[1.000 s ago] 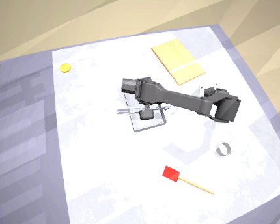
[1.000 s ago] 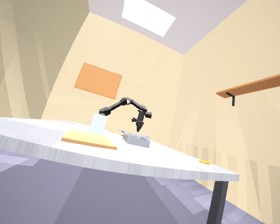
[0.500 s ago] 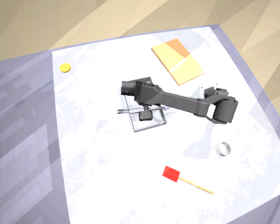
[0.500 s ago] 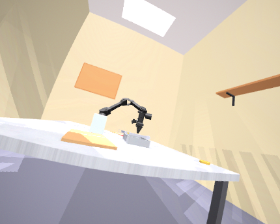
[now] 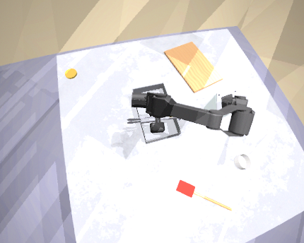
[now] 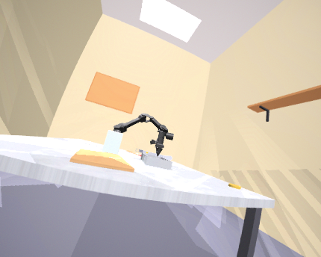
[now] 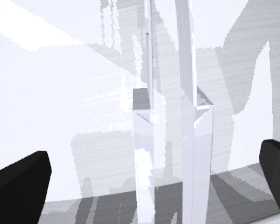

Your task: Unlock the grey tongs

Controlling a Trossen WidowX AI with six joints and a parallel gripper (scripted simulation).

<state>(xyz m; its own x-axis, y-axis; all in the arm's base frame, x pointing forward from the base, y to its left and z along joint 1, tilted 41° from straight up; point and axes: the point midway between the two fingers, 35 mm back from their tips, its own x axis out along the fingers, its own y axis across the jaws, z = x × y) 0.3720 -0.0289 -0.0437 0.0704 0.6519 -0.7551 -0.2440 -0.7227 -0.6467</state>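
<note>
My gripper tip is now 50 mm to the left of the grey roasting tin, 30 mm past it and 30 mm above it. Round my gripper tip: wooden board (390 mm behind, 300 mm to the right, 60 mm below).
</note>
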